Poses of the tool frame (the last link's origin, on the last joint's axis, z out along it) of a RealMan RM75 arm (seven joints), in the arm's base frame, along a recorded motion.
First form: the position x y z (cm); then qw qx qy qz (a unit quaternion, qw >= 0).
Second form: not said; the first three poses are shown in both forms.
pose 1, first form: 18.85, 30.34, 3.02, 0.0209, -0.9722, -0.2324, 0.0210
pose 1, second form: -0.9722, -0.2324, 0.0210, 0.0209, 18.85, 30.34, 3.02
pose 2, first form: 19.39, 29.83, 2.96, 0.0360, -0.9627, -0.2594, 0.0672
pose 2, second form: -0.9627, -0.2594, 0.0672, 0.0360, 19.39, 29.83, 2.96
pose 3, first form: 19.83, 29.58, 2.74, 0.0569, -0.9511, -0.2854, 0.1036
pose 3, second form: -0.9511, -0.2854, 0.1036, 0.0569, 19.83, 29.58, 2.74
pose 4, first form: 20.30, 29.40, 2.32, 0.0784, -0.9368, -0.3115, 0.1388
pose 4, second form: -0.9368, -0.3115, 0.1388, 0.0784, 20.30, 29.40, 2.32
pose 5, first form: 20.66, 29.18, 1.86, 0.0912, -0.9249, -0.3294, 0.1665
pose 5, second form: -0.9249, -0.3294, 0.1665, 0.0912, 20.66, 29.18, 1.86
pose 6, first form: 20.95, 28.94, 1.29, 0.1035, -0.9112, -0.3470, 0.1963
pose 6, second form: -0.9112, -0.3470, 0.1963, 0.1035, 20.95, 28.94, 1.29
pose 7, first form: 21.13, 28.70, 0.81, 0.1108, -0.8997, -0.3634, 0.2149
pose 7, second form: -0.8997, -0.3634, 0.2149, 0.1108, 21.13, 28.70, 0.81
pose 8, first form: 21.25, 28.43, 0.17, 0.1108, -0.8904, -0.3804, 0.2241
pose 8, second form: -0.8904, -0.3804, 0.2241, 0.1108, 21.25, 28.43, 0.17
